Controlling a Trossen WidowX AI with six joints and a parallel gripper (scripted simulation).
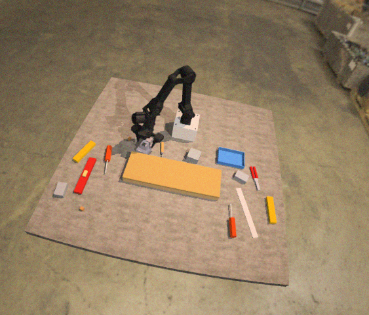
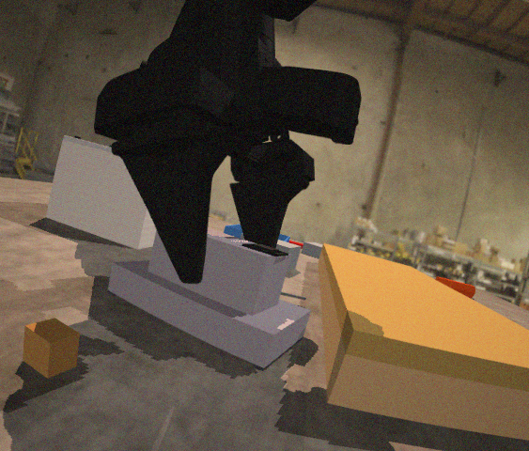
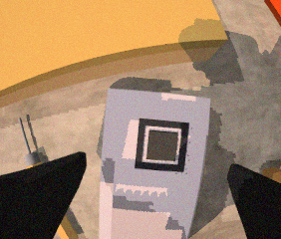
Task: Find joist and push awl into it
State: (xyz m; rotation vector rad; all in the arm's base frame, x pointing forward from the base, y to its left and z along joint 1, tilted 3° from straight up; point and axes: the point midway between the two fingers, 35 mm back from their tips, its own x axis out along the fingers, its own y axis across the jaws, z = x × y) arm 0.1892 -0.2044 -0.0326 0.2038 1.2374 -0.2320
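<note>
The grey stud finder lies 1 cm above my gripper tip. Round my gripper tip: square indicator window 2 cm ahead, 2 cm above; awl 11 cm to the left, 3 cm below; red level 26 cm ahead, 27 cm to the right, 2 cm below.
</note>
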